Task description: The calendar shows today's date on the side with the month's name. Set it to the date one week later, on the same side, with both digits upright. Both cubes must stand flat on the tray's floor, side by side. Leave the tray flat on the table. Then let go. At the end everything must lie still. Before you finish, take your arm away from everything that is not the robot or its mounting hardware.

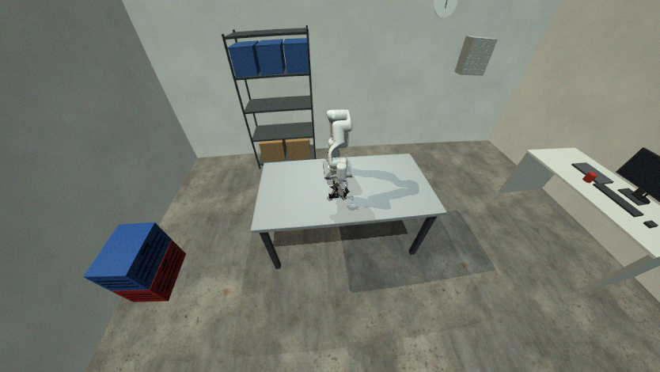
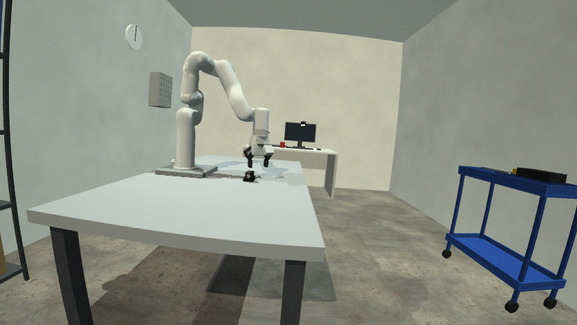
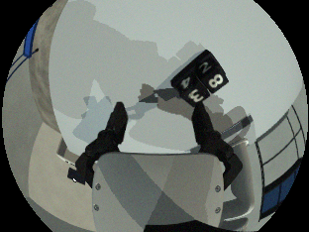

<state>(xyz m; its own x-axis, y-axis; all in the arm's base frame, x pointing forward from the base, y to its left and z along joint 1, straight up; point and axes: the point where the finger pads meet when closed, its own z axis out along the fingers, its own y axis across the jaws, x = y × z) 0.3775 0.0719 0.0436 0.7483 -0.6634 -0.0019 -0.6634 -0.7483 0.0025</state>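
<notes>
My gripper is now 2 cm past the cube, 8 cm to the left of it and 4 cm above it.
</notes>
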